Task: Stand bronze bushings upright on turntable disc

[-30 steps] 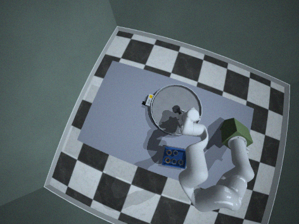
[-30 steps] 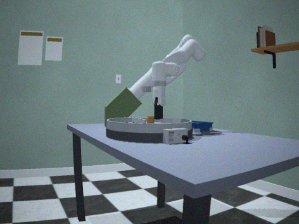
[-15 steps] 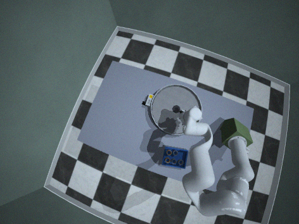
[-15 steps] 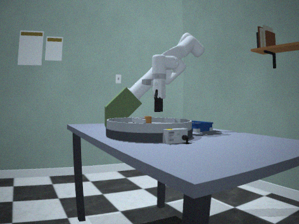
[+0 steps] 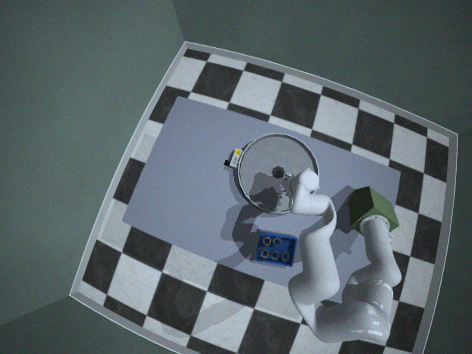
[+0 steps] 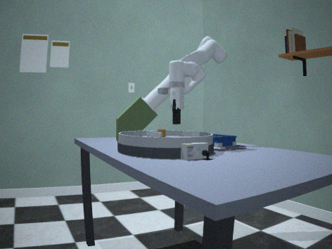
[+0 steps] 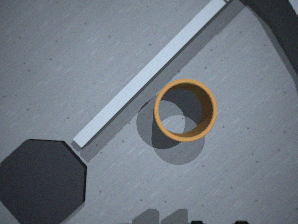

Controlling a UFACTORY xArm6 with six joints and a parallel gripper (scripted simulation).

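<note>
My hand is 90 mm past the blue crate, 270 mm to the right of it and 110 mm above it. From my hand the other things lie so: round turntable disc 80 mm ahead, 80 mm to the right, 80 mm below; then turntable 100 mm ahead, 80 mm to the right, 90 mm below.
</note>
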